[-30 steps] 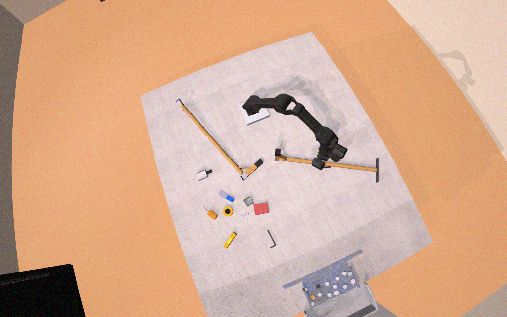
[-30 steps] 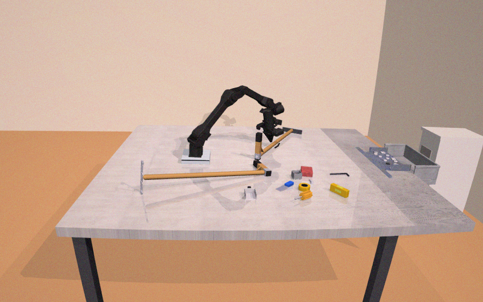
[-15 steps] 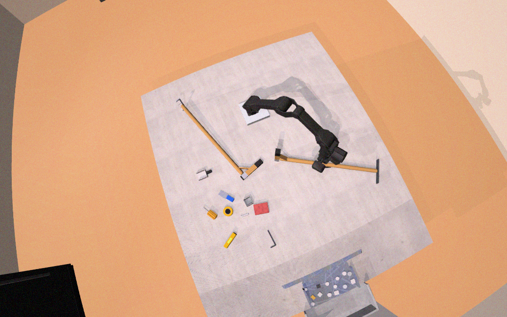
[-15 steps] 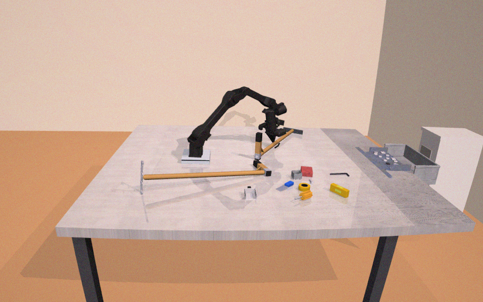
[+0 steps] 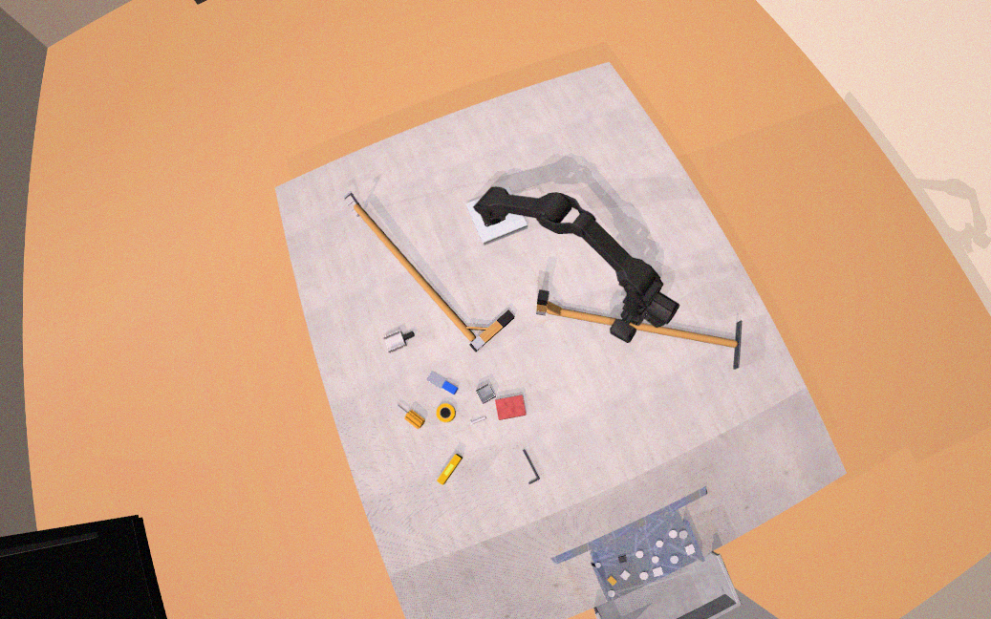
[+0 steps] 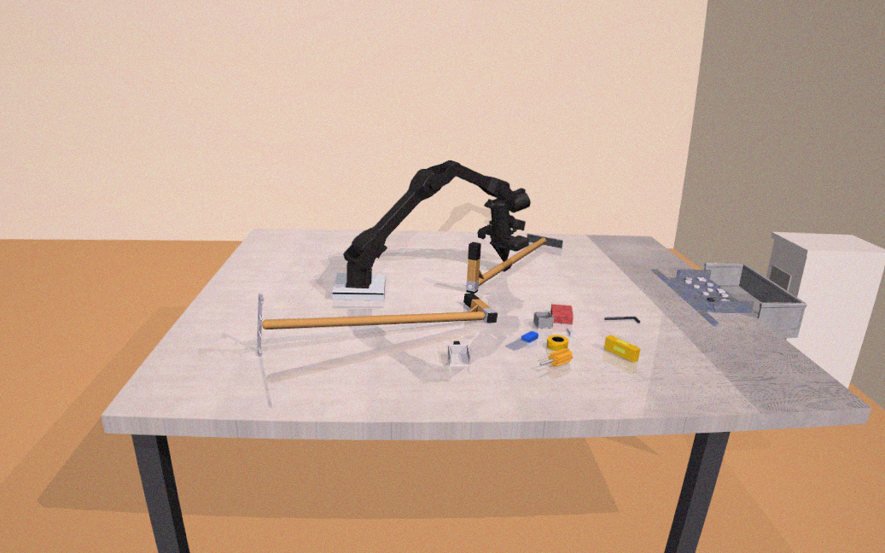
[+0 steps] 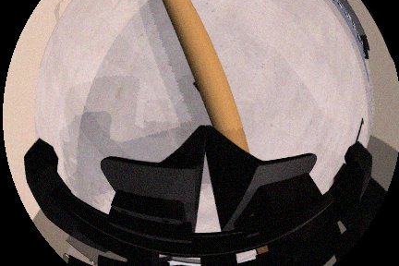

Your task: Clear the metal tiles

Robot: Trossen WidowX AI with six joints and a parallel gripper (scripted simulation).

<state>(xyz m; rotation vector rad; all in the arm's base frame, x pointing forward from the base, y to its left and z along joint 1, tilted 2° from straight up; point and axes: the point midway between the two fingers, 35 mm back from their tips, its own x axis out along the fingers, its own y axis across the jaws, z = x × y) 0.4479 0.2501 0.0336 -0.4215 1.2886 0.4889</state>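
Right now the long scraper is 2 cm ahead of my gripper tip, 1 cm to the left of it and 5 cm above it. Also, from my gripper tip: grey box 3 cm ahead, 46 cm to the right, 1 cm below; hex key 28 cm ahead, 42 cm to the right, 1 cm below; red block 9 cm ahead, 41 cm to the right, 1 cm below.
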